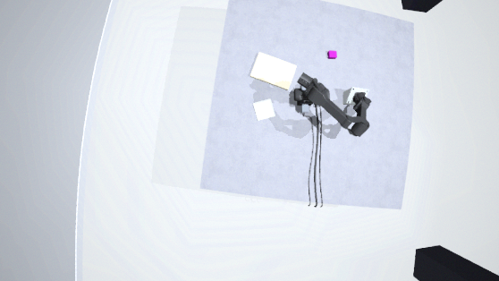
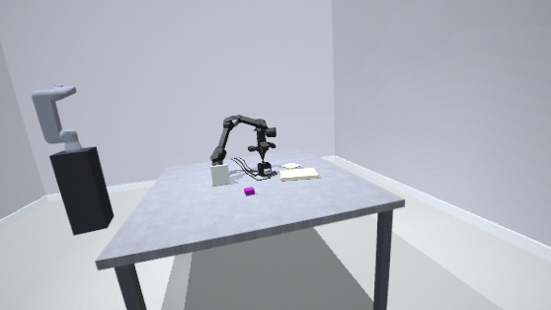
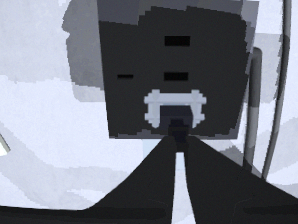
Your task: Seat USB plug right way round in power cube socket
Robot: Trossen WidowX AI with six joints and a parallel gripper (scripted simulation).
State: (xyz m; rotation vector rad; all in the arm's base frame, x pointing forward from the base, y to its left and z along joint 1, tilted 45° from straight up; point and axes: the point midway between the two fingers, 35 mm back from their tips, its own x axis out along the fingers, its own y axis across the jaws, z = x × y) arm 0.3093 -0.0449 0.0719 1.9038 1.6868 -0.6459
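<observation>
Right now my gripper tip is 2 cm above the dark USB plug. Round my gripper tip: white pad: 24 cm ahead, 4 cm to the left, 10 cm below; then magenta cube: 20 cm behind, 30 cm to the right, 9 cm below; then cream flat block: 17 cm ahead, 19 cm to the right, 9 cm below.
</observation>
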